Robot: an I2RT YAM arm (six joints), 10 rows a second.
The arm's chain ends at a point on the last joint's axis. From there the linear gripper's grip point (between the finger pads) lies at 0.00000 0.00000 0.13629 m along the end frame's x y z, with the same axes.
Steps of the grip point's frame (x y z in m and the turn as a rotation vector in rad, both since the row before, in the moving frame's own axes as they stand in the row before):
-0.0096, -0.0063, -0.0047, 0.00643, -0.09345, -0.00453
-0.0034, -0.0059, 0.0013, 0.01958, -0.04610, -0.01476
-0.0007, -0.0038, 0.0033, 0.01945, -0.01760, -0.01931
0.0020, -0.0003, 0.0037, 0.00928, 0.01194, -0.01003
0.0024, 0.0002, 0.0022, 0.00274, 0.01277, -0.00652
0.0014, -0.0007, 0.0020, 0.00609, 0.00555, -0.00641
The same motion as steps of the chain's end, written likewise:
0.0031, -0.0055, -0.0041, 0.00643, -0.09345, -0.00453
0.0029, -0.0033, 0.0015, 0.01958, -0.04610, -0.01476
0.0017, -0.0012, 0.0033, 0.01945, -0.01760, -0.01931
0.0004, 0.0010, 0.0037, 0.00928, 0.01194, -0.01003
0.0007, 0.0006, 0.0022, 0.00274, 0.01277, -0.00652
0.0006, 0.0001, 0.0020, 0.00609, 0.00555, -0.00641

